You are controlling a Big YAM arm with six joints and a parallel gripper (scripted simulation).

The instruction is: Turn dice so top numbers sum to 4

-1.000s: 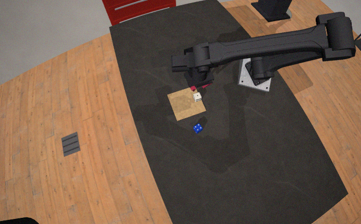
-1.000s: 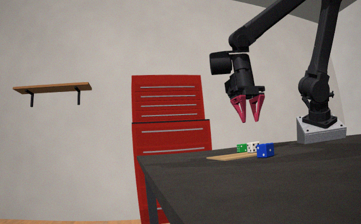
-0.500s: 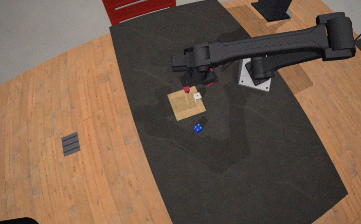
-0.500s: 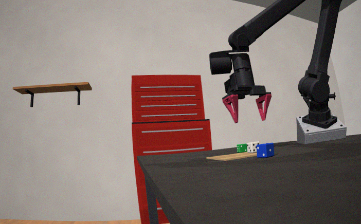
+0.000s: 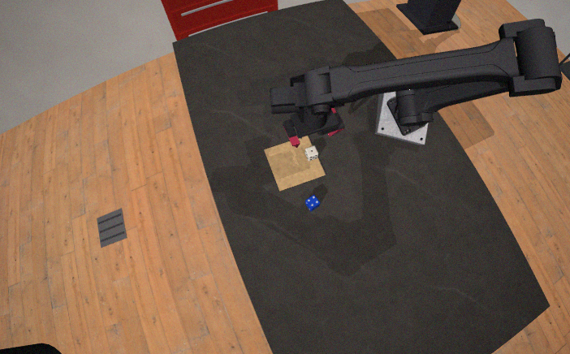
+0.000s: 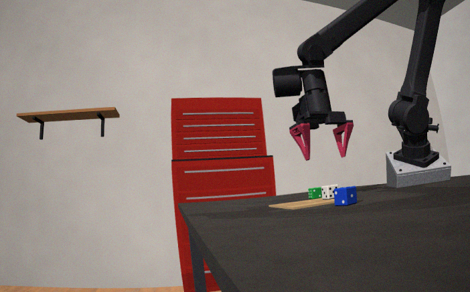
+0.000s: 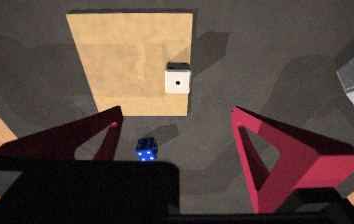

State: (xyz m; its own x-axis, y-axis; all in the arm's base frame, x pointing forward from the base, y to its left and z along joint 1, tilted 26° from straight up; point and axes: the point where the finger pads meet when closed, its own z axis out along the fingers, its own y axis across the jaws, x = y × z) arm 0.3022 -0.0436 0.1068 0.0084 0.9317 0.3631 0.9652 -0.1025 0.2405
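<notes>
My gripper is now 140 mm to the right of the blue die, 90 mm above it and 50 mm short of it. From my hand the other things lie so: white die 80 mm below; then green die 130 mm to the right, 90 mm below, 40 mm behind; then tan mat 100 mm below, 50 mm ahead.
</notes>
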